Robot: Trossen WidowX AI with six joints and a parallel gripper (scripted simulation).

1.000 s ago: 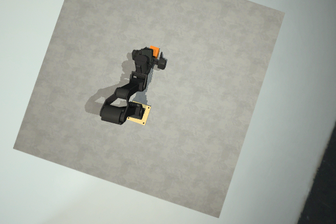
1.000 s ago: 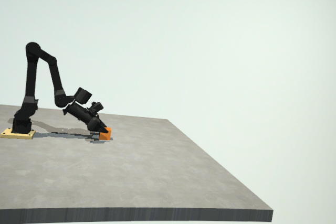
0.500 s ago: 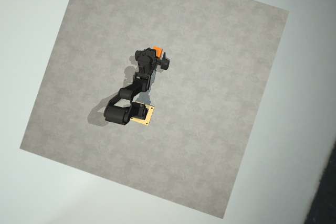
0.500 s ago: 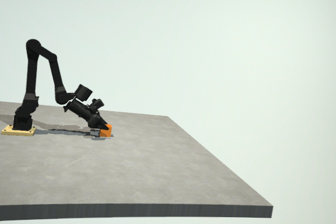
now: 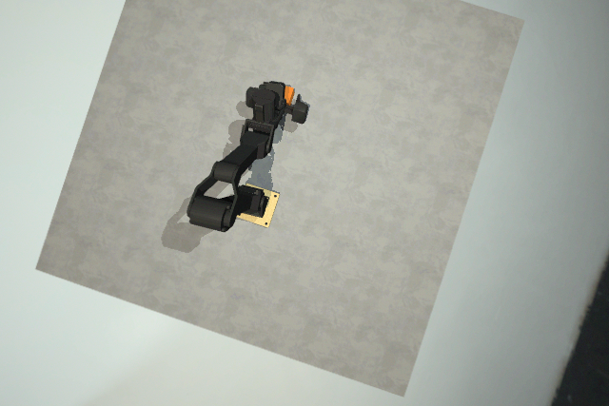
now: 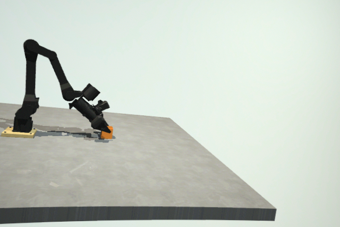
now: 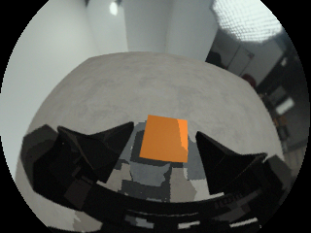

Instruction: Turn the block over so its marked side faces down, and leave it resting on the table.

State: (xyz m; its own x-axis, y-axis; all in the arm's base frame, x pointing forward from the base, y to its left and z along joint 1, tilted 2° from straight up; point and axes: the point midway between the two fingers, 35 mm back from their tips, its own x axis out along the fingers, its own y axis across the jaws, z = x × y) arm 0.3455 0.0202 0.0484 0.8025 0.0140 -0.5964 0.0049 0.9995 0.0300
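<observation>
My gripper tip is 3 cm past the orange block and 1 cm above it.
</observation>
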